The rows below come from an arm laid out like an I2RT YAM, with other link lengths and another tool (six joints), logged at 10 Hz.
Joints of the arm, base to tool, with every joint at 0 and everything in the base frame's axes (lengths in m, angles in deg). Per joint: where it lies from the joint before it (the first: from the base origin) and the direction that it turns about. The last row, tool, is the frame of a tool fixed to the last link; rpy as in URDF.
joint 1: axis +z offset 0 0 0.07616
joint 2: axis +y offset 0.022 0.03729 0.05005
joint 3: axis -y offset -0.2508 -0.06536 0
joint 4: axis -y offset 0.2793 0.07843 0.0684
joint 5: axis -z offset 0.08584 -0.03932 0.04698
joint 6: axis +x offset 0.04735 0 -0.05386
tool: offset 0.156 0.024 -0.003 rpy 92.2 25.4 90
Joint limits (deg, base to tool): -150..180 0..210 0..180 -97..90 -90..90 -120..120
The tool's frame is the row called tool.
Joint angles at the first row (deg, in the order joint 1, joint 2, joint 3, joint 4, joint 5, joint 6):
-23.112, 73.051, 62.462, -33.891, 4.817, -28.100
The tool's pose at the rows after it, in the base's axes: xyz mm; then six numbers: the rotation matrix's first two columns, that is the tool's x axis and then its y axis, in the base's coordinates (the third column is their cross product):
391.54, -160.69, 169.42, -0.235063, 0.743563, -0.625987, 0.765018, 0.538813, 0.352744
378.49, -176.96, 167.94, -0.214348, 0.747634, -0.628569, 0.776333, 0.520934, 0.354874
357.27, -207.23, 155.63, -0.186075, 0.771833, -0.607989, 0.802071, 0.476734, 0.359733
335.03, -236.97, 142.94, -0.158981, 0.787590, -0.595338, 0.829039, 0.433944, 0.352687
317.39, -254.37, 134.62, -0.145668, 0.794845, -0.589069, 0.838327, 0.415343, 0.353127
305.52, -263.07, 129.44, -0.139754, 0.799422, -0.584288, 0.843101, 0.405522, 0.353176
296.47, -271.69, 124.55, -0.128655, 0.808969, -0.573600, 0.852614, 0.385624, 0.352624
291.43, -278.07, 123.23, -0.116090, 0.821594, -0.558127, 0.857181, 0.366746, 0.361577
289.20, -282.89, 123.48, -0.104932, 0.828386, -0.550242, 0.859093, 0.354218, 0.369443
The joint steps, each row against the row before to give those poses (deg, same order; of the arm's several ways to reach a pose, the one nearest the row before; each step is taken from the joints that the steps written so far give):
-0.975, -2.387, -1.499, 0.438, 0.107, -0.694
-3.458, -1.602, -1.625, 0.400, -1.512, -1.420
-6.863, -0.154, -1.810, 0.528, -3.761, -2.269
-6.410, 0.594, -1.340, 0.698, -2.674, -2.592
-4.714, -0.156, -1.481, 0.718, -2.664, -2.454
-2.856, -0.264, -0.983, 0.202, -1.687, -1.607
-2.227, 0.655, -0.054, -0.161, -0.935, -0.739
-1.729, 0.984, 0.785, -0.619, -1.198, -0.160
-1.037, 0.716, 0.636, -0.210, -0.729, 0.051

